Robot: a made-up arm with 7 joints.
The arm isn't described. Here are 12 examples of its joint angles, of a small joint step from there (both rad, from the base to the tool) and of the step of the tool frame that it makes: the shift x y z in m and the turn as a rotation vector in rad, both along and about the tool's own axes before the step.
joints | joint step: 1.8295 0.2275 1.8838 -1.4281 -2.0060 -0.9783 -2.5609 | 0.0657 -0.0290 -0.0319 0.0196 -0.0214 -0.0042 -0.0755
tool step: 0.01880 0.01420 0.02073 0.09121 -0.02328 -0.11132
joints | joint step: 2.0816 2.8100 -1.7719 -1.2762 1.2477 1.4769 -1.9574 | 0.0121 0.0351 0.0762 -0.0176 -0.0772 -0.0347 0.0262
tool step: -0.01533 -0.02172 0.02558 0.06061 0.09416 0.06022
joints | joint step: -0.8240 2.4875 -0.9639 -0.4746 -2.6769 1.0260 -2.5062 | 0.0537 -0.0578 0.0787 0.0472 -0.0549 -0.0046 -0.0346
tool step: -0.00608 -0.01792 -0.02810 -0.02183 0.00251 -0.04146
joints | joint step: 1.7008 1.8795 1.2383 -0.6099 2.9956 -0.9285 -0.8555 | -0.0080 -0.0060 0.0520 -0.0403 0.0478 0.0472 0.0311
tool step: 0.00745 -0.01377 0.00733 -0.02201 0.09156 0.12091
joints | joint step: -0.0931 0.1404 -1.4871 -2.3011 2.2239 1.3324 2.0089 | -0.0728 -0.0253 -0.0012 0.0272 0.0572 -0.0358 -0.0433
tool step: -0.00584 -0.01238 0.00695 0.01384 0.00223 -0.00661
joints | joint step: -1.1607 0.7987 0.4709 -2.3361 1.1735 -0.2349 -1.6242 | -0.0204 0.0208 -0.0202 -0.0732 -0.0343 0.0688 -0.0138
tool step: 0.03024 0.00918 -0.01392 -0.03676 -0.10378 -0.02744
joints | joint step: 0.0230 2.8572 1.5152 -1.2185 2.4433 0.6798 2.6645 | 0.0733 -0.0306 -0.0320 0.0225 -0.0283 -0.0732 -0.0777
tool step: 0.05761 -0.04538 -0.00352 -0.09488 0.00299 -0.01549
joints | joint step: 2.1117 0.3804 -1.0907 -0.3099 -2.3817 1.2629 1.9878 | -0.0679 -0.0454 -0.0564 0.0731 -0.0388 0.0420 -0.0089
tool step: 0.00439 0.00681 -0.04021 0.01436 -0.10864 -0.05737
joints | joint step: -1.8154 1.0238 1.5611 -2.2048 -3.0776 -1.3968 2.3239 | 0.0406 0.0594 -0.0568 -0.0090 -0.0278 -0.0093 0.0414
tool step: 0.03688 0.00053 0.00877 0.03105 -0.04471 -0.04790
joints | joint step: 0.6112 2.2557 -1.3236 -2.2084 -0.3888 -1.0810 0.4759 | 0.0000 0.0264 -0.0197 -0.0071 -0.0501 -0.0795 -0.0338
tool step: 0.00590 -0.01010 0.00419 -0.07599 -0.04090 -0.02981
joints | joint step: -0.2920 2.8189 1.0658 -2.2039 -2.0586 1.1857 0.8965 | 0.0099 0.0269 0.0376 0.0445 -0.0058 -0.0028 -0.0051
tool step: -0.00987 -0.01590 -0.00984 0.01757 -0.00734 -0.03964
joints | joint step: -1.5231 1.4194 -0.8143 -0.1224 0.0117 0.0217 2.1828 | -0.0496 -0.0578 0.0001 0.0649 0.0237 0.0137 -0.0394
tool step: -0.02684 -0.01036 0.00143 0.02718 0.00498 0.02844
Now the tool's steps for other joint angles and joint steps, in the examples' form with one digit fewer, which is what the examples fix.
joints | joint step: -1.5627 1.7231 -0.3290 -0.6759 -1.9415 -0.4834 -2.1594 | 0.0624 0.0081 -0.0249 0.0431 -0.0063 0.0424 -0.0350
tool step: 0.0016 0.0334 -0.0061 0.0576 -0.0399 -0.0882
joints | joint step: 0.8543 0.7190 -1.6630 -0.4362 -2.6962 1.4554 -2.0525 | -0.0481 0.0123 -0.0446 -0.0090 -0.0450 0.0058 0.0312
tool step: 0.0299 0.0114 -0.0039 -0.0462 0.0707 -0.0069
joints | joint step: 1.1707 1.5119 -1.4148 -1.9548 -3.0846 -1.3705 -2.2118 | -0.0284 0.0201 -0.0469 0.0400 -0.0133 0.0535 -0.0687
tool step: -0.0115 0.0104 -0.0182 0.0131 -0.0066 -0.0936
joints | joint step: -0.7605 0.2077 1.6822 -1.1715 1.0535 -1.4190 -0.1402 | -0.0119 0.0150 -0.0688 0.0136 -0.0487 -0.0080 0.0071
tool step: -0.0057 -0.0214 0.0289 -0.0756 0.0416 0.0335
